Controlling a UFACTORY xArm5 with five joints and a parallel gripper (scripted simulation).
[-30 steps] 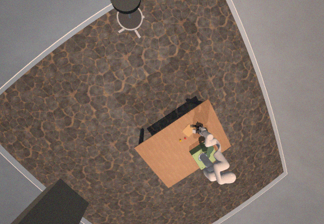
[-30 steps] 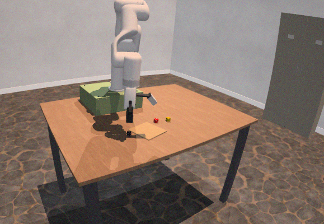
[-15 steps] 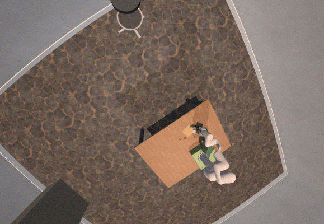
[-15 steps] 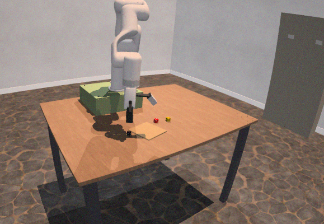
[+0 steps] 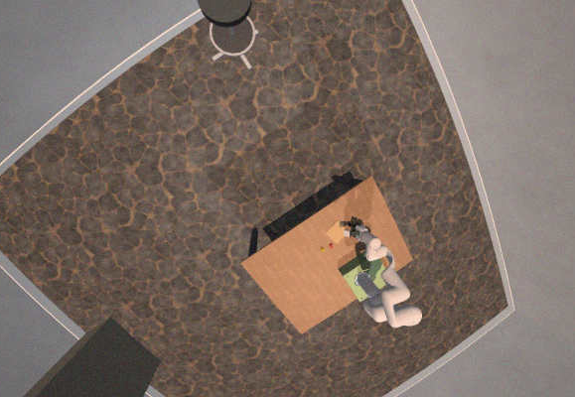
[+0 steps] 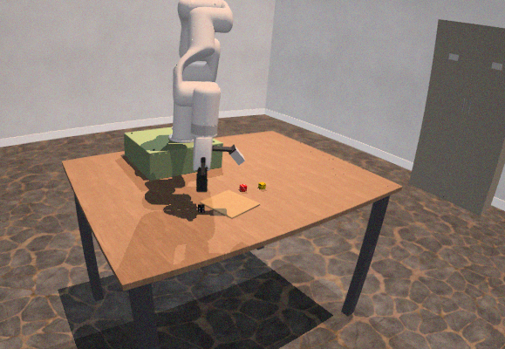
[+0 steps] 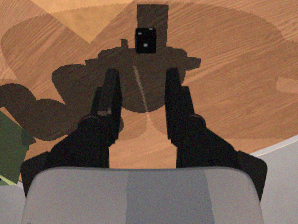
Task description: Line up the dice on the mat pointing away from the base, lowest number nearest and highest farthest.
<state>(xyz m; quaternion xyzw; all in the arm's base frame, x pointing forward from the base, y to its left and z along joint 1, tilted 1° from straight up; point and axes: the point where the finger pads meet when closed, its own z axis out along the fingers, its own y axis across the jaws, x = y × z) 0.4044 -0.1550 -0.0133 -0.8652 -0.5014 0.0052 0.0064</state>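
The black die is 90 mm below my hand. From my hand the other things lie so: red die 60 mm behind, 210 mm to the left, 90 mm below; then yellow die 40 mm behind, 280 mm to the left, 90 mm below; then tan mat 110 mm to the left, 90 mm below.
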